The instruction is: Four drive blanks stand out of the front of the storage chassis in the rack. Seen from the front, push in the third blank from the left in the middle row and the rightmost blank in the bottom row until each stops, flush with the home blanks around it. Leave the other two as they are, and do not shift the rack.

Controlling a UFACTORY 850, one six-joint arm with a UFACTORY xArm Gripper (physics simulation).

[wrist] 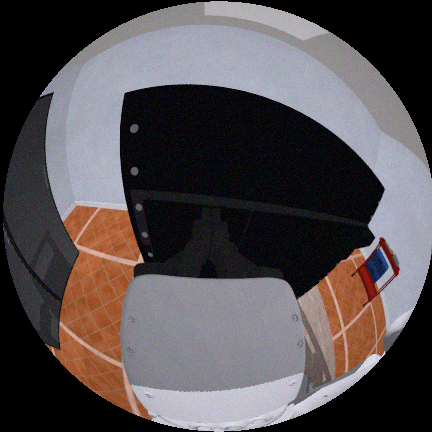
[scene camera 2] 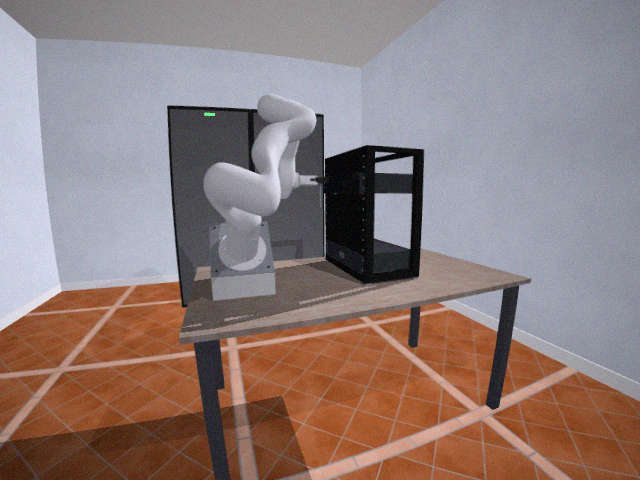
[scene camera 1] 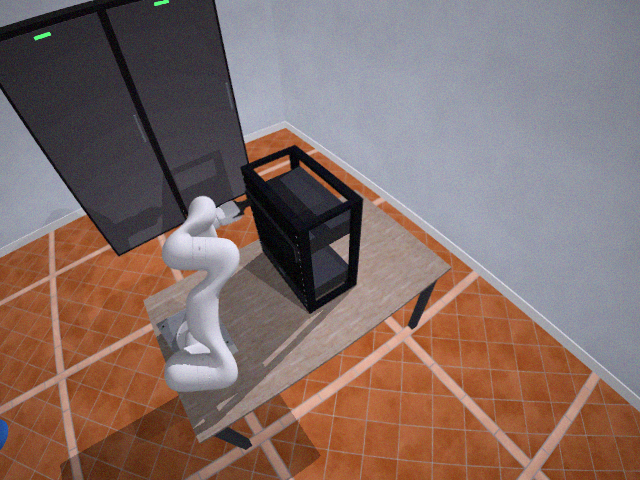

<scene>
The pictures show: the gripper and a black rack.
</scene>
